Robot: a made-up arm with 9 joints.
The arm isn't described. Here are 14 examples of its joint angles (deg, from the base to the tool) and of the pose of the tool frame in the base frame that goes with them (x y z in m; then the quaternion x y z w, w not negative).
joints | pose
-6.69 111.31 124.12 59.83 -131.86 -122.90 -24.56 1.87 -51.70 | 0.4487 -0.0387 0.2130 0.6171 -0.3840 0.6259 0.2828
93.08 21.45 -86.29 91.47 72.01 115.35 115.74 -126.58 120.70 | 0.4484 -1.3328 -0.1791 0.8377 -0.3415 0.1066 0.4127
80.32 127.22 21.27 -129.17 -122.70 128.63 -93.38 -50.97 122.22 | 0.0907 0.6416 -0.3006 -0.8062 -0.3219 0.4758 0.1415
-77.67 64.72 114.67 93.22 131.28 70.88 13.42 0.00 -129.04 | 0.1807 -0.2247 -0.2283 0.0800 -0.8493 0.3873 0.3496
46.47 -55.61 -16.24 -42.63 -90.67 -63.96 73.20 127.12 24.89 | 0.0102 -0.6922 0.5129 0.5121 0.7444 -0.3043 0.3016
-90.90 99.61 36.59 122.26 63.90 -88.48 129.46 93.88 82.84 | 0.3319 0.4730 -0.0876 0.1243 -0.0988 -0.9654 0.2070
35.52 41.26 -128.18 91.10 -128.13 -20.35 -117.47 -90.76 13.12 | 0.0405 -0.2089 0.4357 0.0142 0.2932 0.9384 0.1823
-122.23 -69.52 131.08 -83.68 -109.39 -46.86 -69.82 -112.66 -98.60 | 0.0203 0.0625 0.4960 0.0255 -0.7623 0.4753 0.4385
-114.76 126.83 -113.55 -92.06 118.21 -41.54 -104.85 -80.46 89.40 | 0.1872 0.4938 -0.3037 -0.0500 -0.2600 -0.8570 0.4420
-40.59 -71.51 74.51 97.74 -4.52 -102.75 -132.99 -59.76 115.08 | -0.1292 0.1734 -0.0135 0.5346 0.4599 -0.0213 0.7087
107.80 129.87 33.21 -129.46 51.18 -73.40 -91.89 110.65 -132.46 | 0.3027 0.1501 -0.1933 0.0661 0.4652 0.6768 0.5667
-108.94 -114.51 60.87 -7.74 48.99 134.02 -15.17 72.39 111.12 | 0.8077 0.2611 0.0232 0.3380 -0.9006 -0.2502 0.1094
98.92 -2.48 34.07 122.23 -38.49 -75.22 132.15 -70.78 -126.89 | -0.2612 -0.5819 -0.5919 0.2938 -0.8783 -0.3273 0.1874
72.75 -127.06 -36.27 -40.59 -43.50 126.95 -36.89 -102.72 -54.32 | -0.2977 0.2965 0.7978 -0.3110 0.4136 0.2460 0.8196
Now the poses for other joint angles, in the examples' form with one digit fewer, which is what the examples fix.
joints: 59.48 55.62 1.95 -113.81 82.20 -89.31 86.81 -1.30 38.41
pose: -0.802 -0.911 0.177 0.729 0.416 -0.432 0.329
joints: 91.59 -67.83 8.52 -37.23 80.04 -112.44 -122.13 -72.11 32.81
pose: 0.112 -0.460 0.496 -0.098 0.667 -0.525 0.520
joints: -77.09 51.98 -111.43 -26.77 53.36 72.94 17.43 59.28 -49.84
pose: -0.569 1.113 0.396 -0.666 -0.368 -0.339 0.554
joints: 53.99 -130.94 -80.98 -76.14 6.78 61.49 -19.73 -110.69 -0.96
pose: -0.275 -0.525 0.552 -0.204 -0.085 0.881 0.419
